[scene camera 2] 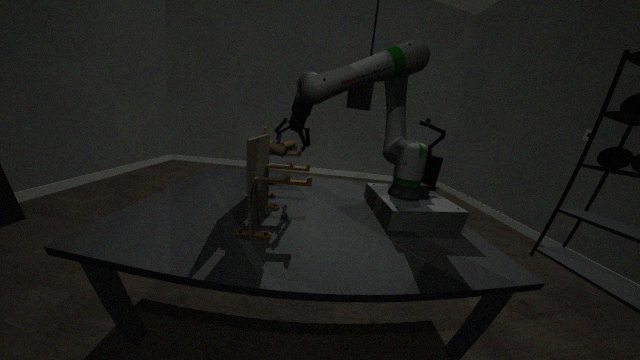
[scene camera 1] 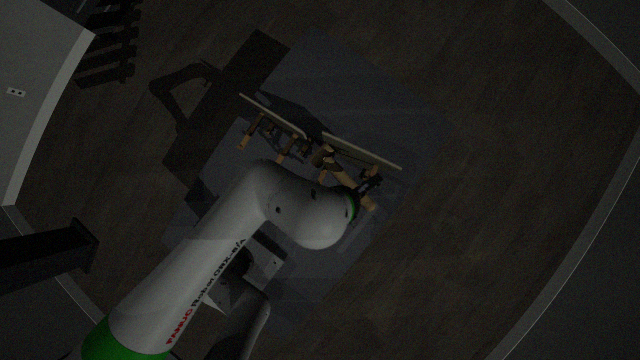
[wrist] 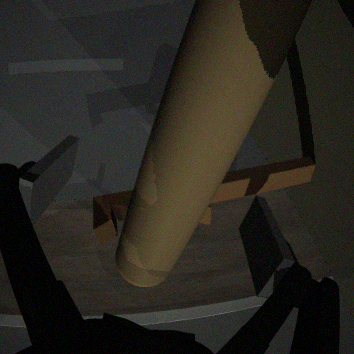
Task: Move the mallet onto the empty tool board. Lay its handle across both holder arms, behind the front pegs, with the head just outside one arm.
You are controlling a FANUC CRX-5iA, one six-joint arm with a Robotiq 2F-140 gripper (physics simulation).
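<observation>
The wooden mallet (scene camera 1: pixel 342 176) (scene camera 2: pixel 277 148) (wrist: pixel 190 140) lies on the holder arms of the right-hand board (scene camera 1: pixel 362 150) in scene camera 1, its head (scene camera 1: pixel 322 156) near that board's left end. In the wrist view the handle crosses over a holder arm (wrist: pixel 287 177) and hides its middle. The empty tool board (scene camera 1: pixel 272 115) (scene camera 2: pixel 256 157) stands to the left, nearer the viewer in scene camera 2, with two bare holder arms. My gripper (scene camera 2: pixel 292 144) (wrist: pixel 162 185) is open; its fingers appear on either side of the handle's end part, apart from it. My arm partly hides the scene in scene camera 1.
Both boards stand upright side by side on the dark table (scene camera 2: pixel 340 250), with a narrow gap between their edges. The arm's base block (scene camera 2: pixel 425 220) stands on the table, on the side the holder arms point to. A shelf rack (scene camera 2: pixel 570 185) stands beyond the table at the right.
</observation>
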